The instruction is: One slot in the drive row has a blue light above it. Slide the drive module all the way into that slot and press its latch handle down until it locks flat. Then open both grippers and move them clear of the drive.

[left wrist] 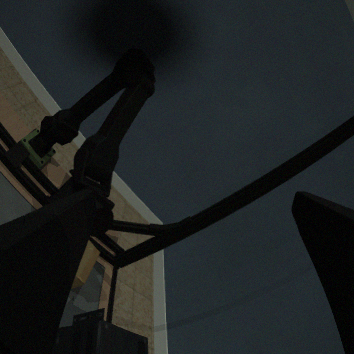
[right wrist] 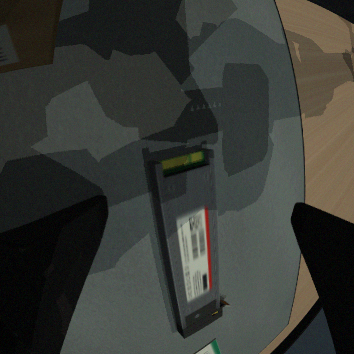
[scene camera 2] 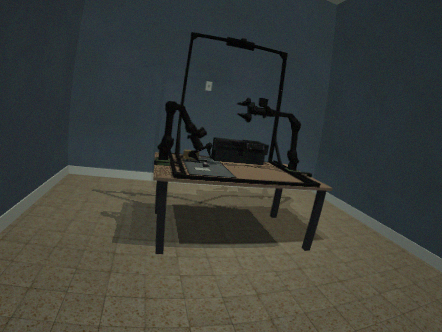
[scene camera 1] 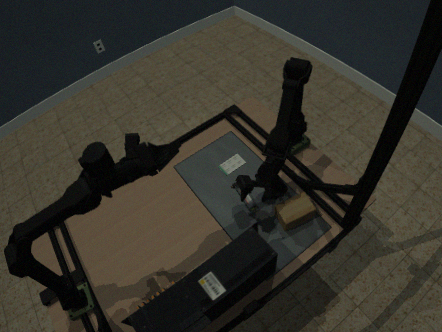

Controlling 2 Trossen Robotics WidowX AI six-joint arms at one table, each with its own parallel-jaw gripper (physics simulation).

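Pixels of known places: left gripper, fingertip midpoint: [left wrist: 198,201] [scene camera 2: 237,108] [scene camera 1: 179,146]; right gripper, fingertip midpoint: [right wrist: 204,209] [scene camera 2: 205,159] [scene camera 1: 252,201]; left arm's base at its link origin: [scene camera 2: 292,169] [scene camera 1: 78,300]; right arm's base at its link origin: [left wrist: 39,145] [scene camera 2: 162,159] [scene camera 1: 293,137].
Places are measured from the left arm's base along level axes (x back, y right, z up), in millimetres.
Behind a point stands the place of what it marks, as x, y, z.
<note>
The drive module [right wrist: 170,192] {-718, -15, -15} [scene camera 1: 250,202] {-708, -28, -15} lies on the grey mat [scene camera 1: 200,175] {-609, -246, -24} [right wrist: 260,240] {-639, -91, -24}, its white, red-edged label up. Its green and yellow connector end is at the top in the right wrist view, with a small brownish piece at its lower end. My right gripper [right wrist: 204,209] {-711, -22, 1} is open above the module, which lies between the fingers in that view, not gripped. My left gripper [left wrist: 198,201] {-534, -44, 411} [scene camera 2: 240,109] {-534, -44, 411} is open and empty, high above the table. The black drive chassis [scene camera 1: 245,260] {-556, 202, 149} [scene camera 2: 237,150] {-445, 146, 76} [left wrist: 110,337] {-602, 145, 149} stands on the table. Its slots and a blue light cannot be made out.
A cardboard box [scene camera 1: 296,211] {-807, 113, 36} [left wrist: 86,265] {-800, 122, 35} [right wrist: 27,30] {-766, 54, 14} stands on the mat near the right arm. A white card with a green edge [scene camera 1: 233,163] {-749, -222, -23} [right wrist: 207,348] {-707, -195, -23} lies on the mat. Black rails border the table, and a tall black post [scene camera 1: 395,115] {-928, 237, 527} rises at the right in scene camera 1.
</note>
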